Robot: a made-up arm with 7 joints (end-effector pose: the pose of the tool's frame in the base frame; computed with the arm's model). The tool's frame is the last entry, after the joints. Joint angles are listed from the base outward.
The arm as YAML. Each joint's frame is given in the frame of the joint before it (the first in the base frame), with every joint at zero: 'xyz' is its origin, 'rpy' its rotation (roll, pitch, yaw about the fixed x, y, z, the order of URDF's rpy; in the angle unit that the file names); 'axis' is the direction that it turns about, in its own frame. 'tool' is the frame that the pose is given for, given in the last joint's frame.
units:
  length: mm
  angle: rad
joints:
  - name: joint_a
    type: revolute
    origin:
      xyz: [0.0, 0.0, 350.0]
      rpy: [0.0, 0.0, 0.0]
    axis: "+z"
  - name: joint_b
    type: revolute
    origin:
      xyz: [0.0, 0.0, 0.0]
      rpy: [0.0, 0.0, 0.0]
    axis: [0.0, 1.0, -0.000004]
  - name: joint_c
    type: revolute
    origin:
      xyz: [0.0, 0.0, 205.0]
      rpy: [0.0, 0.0, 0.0]
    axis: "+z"
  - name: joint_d
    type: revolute
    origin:
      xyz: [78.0, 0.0, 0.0]
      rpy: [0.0, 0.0, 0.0]
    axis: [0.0, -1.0, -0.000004]
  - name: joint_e
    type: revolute
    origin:
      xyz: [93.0, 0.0, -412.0]
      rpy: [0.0, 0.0, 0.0]
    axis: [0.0, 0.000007, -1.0]
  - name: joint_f
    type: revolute
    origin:
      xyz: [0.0, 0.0, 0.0]
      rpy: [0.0, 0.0, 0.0]
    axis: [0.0, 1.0, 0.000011]
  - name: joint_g
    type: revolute
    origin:
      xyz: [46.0, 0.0, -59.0]
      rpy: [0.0, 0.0, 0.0]
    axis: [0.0, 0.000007, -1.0]
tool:
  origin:
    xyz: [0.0, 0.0, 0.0]
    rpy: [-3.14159, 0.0, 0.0]
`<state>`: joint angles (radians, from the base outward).
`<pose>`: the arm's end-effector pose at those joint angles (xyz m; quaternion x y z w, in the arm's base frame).
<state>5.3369 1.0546 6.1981 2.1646 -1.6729 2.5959 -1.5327</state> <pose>0.2728 -0.5467 0.3079 -0.5101 0.0900 0.8315 0.2007</pose>
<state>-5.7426 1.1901 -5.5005 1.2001 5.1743 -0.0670 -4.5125</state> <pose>0.0113 0.5008 0.0665 -0.9196 -0.0792 0.2057 0.3251</pose>
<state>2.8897 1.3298 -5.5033 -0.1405 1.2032 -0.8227 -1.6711</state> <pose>0.1668 -0.0921 0.1533 -0.5726 0.7400 -0.1096 0.3354</pose>
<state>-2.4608 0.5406 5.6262 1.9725 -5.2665 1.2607 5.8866</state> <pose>-0.6224 -0.1584 0.5310 0.1636 -0.9188 0.3123 0.1775</pose>
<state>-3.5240 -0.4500 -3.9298 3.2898 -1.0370 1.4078 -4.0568</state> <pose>0.2091 -0.0734 0.9726 -0.2415 -0.5268 0.8108 0.0826</pose>
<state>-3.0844 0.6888 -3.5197 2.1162 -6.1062 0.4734 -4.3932</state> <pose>-0.0257 -0.1656 1.0311 -0.1015 0.3958 -0.5127 0.7551</pose>
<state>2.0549 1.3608 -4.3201 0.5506 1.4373 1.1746 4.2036</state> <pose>-0.2281 -0.3360 0.5010 0.3131 -0.1078 0.8937 0.3027</pose>
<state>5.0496 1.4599 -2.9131 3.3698 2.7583 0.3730 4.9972</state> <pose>0.2498 -0.6186 0.3253 0.8499 0.0914 0.1124 0.5066</pose>
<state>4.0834 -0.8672 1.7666 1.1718 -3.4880 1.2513 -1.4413</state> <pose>0.5581 -0.1724 0.3476 -0.6587 0.0849 -0.6669 0.3380</pose>
